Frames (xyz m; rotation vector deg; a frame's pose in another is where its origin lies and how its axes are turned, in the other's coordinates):
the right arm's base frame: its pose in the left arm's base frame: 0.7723 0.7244 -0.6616 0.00 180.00 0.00
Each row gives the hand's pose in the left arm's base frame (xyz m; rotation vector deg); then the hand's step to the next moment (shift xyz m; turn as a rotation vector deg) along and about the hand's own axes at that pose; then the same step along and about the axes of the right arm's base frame.
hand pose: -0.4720 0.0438 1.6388 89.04 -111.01 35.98
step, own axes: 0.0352 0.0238 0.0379 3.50 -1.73 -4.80
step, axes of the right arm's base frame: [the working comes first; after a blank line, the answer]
step, axes of the left arm's base frame: -0.0343 -0.0453 -0.0035 1.80 0.38 5.91

0.0343 -0.0453 0.0035 -1.80 0.38 -5.91
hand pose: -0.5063 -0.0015 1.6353 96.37 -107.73 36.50
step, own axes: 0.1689 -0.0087 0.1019 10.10 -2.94 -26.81
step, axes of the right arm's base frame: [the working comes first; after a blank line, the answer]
step, axes of the left arm's base frame: -0.0130 -0.1937 0.0363 4.17 9.89 26.72

0.0130 -0.1937 -0.0363 -4.17 9.89 -26.72
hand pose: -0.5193 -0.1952 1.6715 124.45 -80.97 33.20
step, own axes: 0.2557 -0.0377 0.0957 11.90 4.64 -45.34
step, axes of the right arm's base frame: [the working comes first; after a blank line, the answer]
step, axes of the left arm's base frame: 0.1395 -0.2280 0.0674 -3.77 17.08 43.74

-0.1395 -0.2280 -0.0674 3.77 17.08 -43.74
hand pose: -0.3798 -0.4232 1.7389 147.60 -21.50 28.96
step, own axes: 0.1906 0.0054 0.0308 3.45 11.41 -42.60
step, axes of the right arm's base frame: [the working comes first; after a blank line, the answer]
step, axes of the left arm's base frame: 0.1772 -0.0524 0.0562 -12.90 11.40 40.75

-0.1772 -0.0524 -0.0562 12.90 11.40 -40.75
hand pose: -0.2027 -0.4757 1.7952 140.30 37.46 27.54
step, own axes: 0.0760 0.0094 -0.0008 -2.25 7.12 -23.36
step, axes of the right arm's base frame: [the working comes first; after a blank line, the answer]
step, axes of the left arm's base frame: 0.0650 0.0348 0.0208 -10.17 3.37 22.06

-0.0650 0.0348 -0.0208 10.17 3.37 -22.06
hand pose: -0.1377 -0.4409 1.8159 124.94 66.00 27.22
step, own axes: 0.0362 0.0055 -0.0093 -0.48 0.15 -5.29
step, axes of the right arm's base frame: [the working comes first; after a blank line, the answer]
step, axes of the left arm's base frame: 0.0182 0.0310 0.0116 -3.18 1.41 4.02

-0.0182 0.0310 -0.0116 3.18 1.41 -4.02
